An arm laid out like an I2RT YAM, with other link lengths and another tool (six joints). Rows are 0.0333 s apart.
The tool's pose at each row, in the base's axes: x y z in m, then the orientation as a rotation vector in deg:
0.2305, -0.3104, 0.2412, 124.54, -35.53, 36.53
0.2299, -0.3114, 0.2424, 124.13, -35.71, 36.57
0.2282, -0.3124, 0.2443, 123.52, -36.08, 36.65
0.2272, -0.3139, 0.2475, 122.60, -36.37, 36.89
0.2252, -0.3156, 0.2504, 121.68, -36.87, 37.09
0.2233, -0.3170, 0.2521, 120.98, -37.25, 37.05
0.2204, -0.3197, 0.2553, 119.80, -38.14, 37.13
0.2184, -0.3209, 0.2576, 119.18, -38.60, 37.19
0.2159, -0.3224, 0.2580, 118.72, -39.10, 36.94
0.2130, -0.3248, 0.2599, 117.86, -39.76, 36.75
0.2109, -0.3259, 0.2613, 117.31, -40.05, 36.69
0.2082, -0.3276, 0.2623, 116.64, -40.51, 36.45
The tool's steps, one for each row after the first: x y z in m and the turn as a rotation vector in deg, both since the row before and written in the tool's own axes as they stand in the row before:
0.0005, 0.0016, -0.0001, -0.36, 0.11, 0.15
0.0001, 0.0026, -0.0007, -0.53, 0.14, 0.31
0.0016, 0.0032, -0.0009, -0.74, 0.39, 0.32
0.0007, 0.0038, -0.0007, -0.76, 0.28, 0.46
0.0000, 0.0029, -0.0002, -0.65, 0.10, 0.28
0.0005, 0.0051, -0.0002, -1.05, 0.16, 0.71
0.0003, 0.0032, -0.0006, -0.54, 0.10, 0.38
-0.0012, 0.0026, 0.0005, -0.52, -0.17, 0.28
-0.0003, 0.0042, 0.0005, -0.85, -0.04, 0.44
-0.0003, 0.0027, -0.0002, -0.52, 0.06, 0.21
-0.0009, 0.0032, 0.0004, -0.70, -0.07, 0.27

